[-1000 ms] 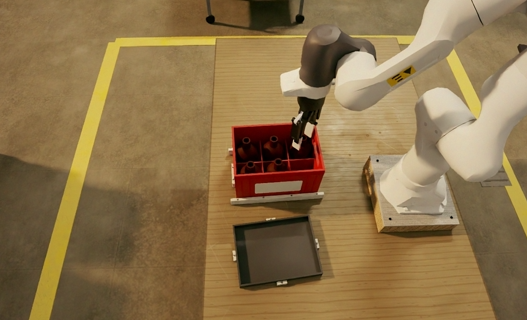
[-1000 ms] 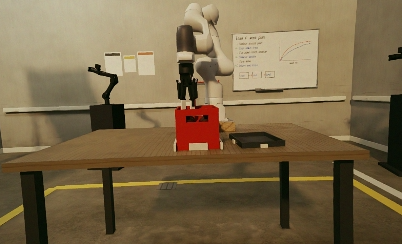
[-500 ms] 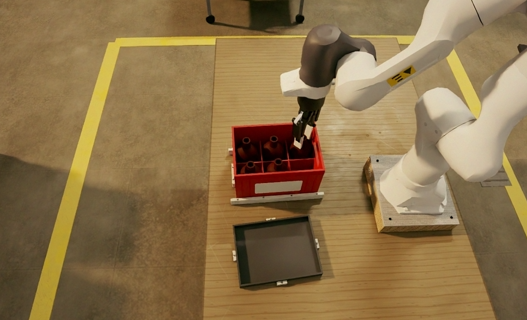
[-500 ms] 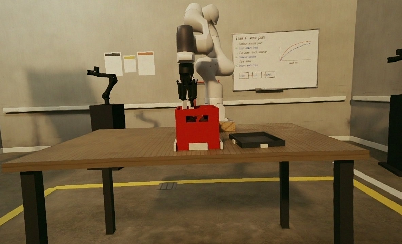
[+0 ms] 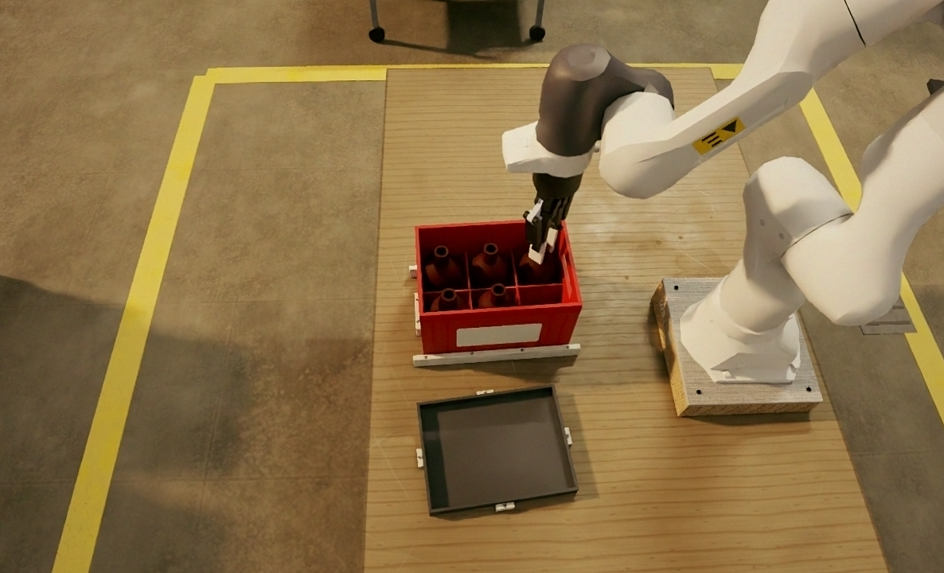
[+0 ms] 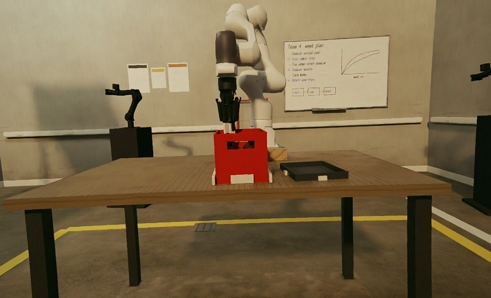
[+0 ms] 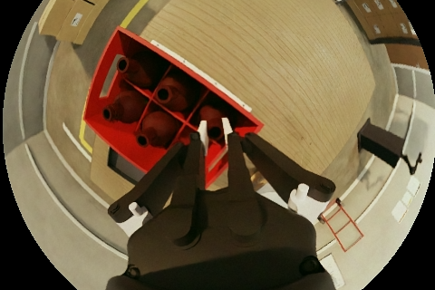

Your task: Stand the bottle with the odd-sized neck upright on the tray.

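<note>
The crate is 90 mm below my hand, 80 mm ahead of it and 60 mm to the left of it. From my hand the other things lie so: glass bottle: 100 mm to the left, 80 mm below, 60 mm ahead; dark tray: 330 mm to the left, 160 mm below, 30 mm ahead.
</note>
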